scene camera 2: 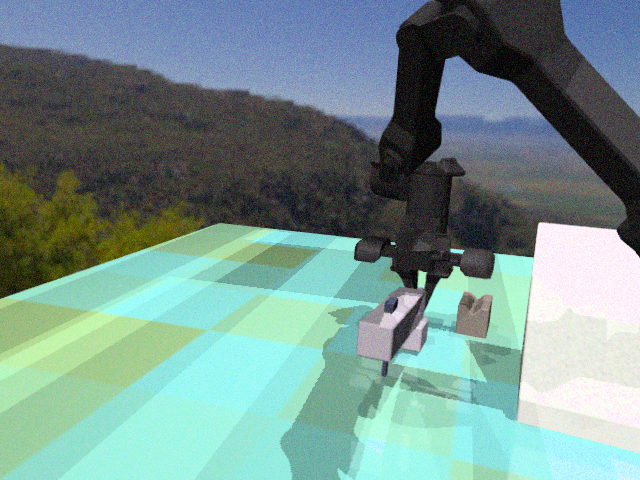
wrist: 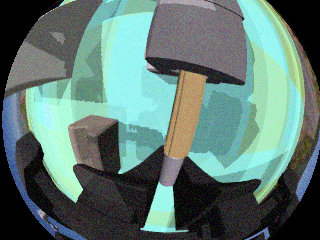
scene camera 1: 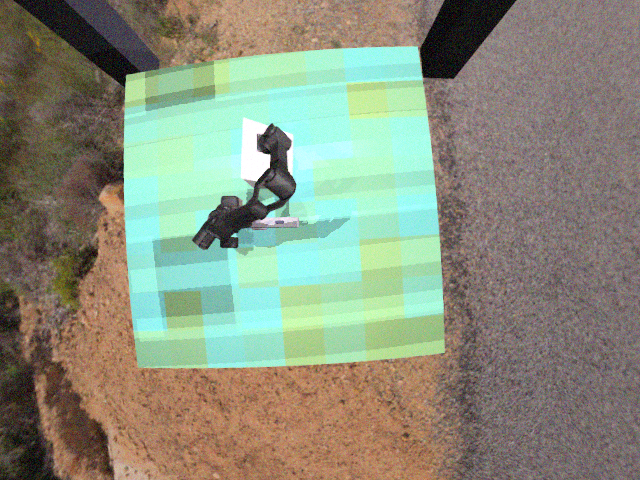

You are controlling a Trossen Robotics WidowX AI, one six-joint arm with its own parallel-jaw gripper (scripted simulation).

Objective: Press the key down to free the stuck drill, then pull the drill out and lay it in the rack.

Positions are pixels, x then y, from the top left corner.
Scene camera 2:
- my gripper: 418,313
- brown notched rack: 473,316
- block: 381,334
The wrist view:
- my gripper: 169,150
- drill: 189,93, held by my gripper
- brown notched rack: 94,140
